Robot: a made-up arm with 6 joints.
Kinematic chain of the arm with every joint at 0, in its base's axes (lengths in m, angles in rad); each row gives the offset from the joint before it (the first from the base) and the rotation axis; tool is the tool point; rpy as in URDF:
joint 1: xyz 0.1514 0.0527 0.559 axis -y
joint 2: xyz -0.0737 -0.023 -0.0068 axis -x
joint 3: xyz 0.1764 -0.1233 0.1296 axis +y
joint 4: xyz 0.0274 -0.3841 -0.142 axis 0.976 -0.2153 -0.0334
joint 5: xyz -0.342 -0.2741 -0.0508 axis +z
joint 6: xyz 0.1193 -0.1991 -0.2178 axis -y
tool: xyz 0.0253 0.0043 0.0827 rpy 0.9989 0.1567 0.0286
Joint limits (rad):
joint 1: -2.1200..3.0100
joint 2: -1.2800..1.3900
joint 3: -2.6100..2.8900
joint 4: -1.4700..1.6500
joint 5: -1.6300..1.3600
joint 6: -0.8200..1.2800
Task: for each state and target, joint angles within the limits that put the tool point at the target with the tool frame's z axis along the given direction. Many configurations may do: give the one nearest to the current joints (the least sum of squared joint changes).
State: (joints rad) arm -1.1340 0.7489 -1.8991 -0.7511 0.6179 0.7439
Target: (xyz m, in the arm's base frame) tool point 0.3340 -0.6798 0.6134 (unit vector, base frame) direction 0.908 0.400 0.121
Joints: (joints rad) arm -1.4527 0.0983 -1.1145 -1.3996 1.0630 0.4453
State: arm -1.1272 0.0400 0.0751 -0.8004 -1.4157 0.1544
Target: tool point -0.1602 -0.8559 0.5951 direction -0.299 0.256 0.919
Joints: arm -0.4617 -0.6909 0.1942 -1.2575 -1.5850 0.4258
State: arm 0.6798 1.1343 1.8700 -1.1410 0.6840 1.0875
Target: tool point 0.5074 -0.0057 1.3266 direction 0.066 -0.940 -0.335
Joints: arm -0.2228 1.3032 2.1411 -1.0240 1.0103 0.5633
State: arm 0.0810 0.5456 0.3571 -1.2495 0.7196 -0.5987
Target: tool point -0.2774 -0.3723 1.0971 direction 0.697 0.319 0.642
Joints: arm 0.7674 0.7928 0.0825 -1.2504 0.8705 -0.2831
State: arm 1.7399 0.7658 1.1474 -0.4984 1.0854 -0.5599
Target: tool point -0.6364 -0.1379 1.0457 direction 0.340 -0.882 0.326
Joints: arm 1.1391 1.1764 1.8455 -0.7755 0.4184 -0.3941
